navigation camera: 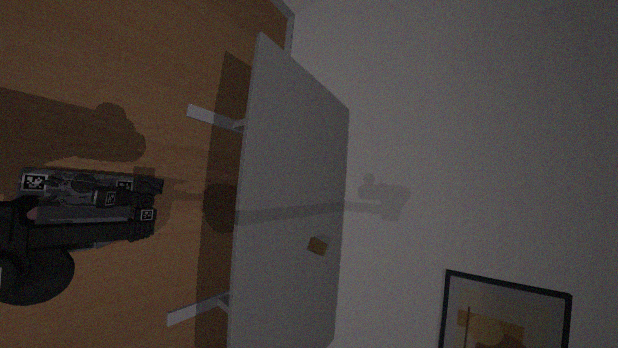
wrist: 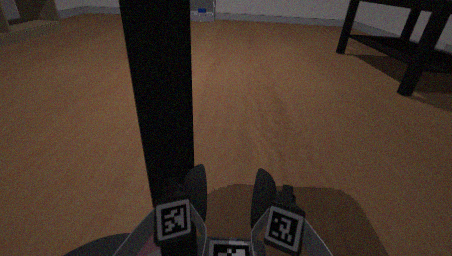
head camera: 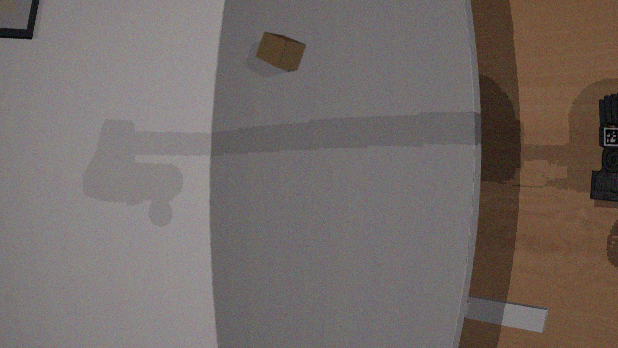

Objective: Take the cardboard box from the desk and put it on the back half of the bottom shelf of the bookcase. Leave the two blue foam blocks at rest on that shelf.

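Where they show: gripper, between the fingertips: [navigation camera: 40,190] [wrist: 229,185]; robot's base, origin of its link: [navigation camera: 84,182].
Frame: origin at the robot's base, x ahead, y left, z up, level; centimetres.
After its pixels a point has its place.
The cardboard box [head camera: 281,52] {z 77.0, x -20.8, y -75.7 cm} [navigation camera: 317,246] {z 76.9, x -20.8, y -75.8 cm} stands on the grey desk [head camera: 340,225] {z 72.0, x 11.3, y -63.5 cm} [navigation camera: 295,150] {z 72.0, x 21.7, y -60.5 cm}, close to the wall side in the navigation view. My gripper [wrist: 229,185] {z 33.3, x -1.4, y 9.4 cm} is open in the wrist view, with bare floor showing between its fingertips. It is off the desk and apart from the box. A small blue thing [wrist: 201,10] {z 12.6, x -37.3, y 337.3 cm}, perhaps a foam block, shows far off at the top of the wrist view, low in a pale grey unit [wrist: 210,11] {z 10.6, x -26.5, y 351.3 cm} that may be the bookcase. A second blue block cannot be made out.
A black upright post [wrist: 162,90] stands left of the fingers. A dark table [wrist: 419,65] {z 16.5, x 93.3, y 112.3 cm} is at the upper right, and light wooden furniture [wrist: 30,26] {z 7.9, x -165.9, y 203.3 cm} at the upper left. Desk feet [head camera: 525,317] [navigation camera: 200,113] reach out over the floor. A framed picture [navigation camera: 569,315] {z 173.0, x -37.3, y -112.5 cm} hangs on the wall.
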